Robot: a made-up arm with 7 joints. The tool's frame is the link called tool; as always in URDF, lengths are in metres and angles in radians. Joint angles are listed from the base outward.
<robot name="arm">
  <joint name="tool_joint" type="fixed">
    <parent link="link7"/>
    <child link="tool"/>
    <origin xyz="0 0 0" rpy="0 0.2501 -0.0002"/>
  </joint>
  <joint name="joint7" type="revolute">
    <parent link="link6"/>
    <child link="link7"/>
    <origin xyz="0.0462 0 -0.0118"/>
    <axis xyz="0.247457 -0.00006 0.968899"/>
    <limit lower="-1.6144" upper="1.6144"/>
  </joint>
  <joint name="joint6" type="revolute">
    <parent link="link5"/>
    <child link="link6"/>
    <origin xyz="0.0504 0 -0.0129"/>
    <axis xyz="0.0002 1 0.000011"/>
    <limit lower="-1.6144" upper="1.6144"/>
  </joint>
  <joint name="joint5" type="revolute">
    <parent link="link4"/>
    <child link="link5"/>
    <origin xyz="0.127 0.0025 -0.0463"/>
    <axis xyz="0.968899 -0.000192 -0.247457"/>
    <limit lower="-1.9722" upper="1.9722"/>
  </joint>
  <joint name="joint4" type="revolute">
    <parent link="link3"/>
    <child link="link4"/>
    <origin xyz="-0.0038 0 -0.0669"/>
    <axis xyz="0.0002 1 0.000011"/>
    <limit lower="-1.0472" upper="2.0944"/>
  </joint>
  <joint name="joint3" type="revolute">
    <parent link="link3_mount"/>
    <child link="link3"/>
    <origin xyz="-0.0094 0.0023 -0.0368"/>
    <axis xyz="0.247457 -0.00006 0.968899"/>
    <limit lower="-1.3" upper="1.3"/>
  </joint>
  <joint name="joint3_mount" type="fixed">
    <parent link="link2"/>
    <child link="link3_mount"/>
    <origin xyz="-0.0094 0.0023 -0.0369"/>
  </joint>
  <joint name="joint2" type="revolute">
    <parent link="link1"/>
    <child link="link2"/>
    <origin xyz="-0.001 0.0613 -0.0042"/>
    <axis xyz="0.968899 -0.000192 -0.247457"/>
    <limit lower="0" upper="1.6"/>
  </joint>
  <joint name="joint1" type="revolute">
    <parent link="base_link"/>
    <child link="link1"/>
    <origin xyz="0 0 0"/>
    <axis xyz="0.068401 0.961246 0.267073"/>
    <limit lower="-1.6" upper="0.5"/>
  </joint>
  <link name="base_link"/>
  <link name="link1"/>
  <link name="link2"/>
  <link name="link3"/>
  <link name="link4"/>
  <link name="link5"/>
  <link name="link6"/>
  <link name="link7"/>
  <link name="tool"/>
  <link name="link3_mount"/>
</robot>
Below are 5 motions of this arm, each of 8 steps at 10 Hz.
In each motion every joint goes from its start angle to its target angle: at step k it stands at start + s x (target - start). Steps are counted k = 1, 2, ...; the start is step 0. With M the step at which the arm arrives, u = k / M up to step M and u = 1 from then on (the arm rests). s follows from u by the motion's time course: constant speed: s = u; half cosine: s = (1 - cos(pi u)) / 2; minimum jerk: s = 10 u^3 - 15 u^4 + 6 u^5.
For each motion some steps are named. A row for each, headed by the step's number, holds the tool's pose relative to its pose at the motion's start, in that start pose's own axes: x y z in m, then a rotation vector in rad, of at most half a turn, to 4 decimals.
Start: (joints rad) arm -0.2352 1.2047 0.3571 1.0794 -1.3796 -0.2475 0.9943
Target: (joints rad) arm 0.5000 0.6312 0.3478 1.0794 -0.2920 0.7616 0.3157
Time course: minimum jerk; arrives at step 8
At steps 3, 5, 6, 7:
3: 0.0288 0.0654 -0.0647 0.6309 -0.0107 -0.1056
5: 0.0672 0.2259 -0.1044 1.5930 0.2754 -0.0142
6: 0.0724 0.2924 -0.0940 1.8991 0.4628 0.1282
7: 0.0722 0.3250 -0.0837 2.0350 0.5690 0.2262

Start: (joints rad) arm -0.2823 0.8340 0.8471 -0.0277 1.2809 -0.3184 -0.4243
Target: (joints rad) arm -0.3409 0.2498 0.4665 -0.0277 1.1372 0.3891 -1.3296
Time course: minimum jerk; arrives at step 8
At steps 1, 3, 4, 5, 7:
1: 0.0005 -0.0021 0.0015 -0.0136 0.0026 -0.0191
3: 0.0060 -0.0338 0.0298 -0.2338 0.0179 -0.3371
4: 0.0070 -0.0575 0.0593 -0.4237 -0.0097 -0.6262
5: 0.0046 -0.0765 0.0926 -0.6079 -0.0759 -0.9241
7: -0.0027 -0.0913 0.1345 -0.8073 -0.2007 -1.2743

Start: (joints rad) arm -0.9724 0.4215 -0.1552 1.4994 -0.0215 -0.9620 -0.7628
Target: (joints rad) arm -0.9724 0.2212 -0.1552 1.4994 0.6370 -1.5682 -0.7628
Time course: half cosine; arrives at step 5
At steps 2, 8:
2: 0.0231 -0.0242 0.0122 0.1911 -0.1292 -0.2277
8: 0.0530 -0.0779 0.0363 0.4803 -0.4732 -0.6803

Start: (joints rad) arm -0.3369 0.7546 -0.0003 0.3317 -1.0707 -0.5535 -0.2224
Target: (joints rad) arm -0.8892 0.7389 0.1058 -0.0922 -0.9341 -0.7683 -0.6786
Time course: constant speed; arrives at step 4
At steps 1, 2, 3, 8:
1: 0.0406 -0.0345 0.0374 -0.0133 -0.2542 -0.2471
2: 0.0679 -0.0690 0.0825 0.0053 -0.5178 -0.4828
3: 0.0809 -0.1018 0.1319 0.0568 -0.7900 -0.7026
8: 0.0797 -0.1312 0.1822 0.1427 -1.0699 -0.9008

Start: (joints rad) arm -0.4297 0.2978 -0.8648 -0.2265 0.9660 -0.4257 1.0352
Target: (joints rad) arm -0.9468 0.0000 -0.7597 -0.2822 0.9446 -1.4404 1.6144
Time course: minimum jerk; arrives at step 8
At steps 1, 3, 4, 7, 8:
1: 0.0026 -0.0002 0.0006 -0.0148 -0.0163 0.0159
3: 0.0413 0.0003 0.0140 -0.2748 -0.2723 0.2547
4: 0.0692 0.0045 0.0297 -0.5326 -0.4792 0.4285
7: 0.1104 0.0217 0.0676 -1.1870 -0.8556 0.6535
8: 0.1114 0.0224 0.0688 -1.2107 -0.8660 0.6566

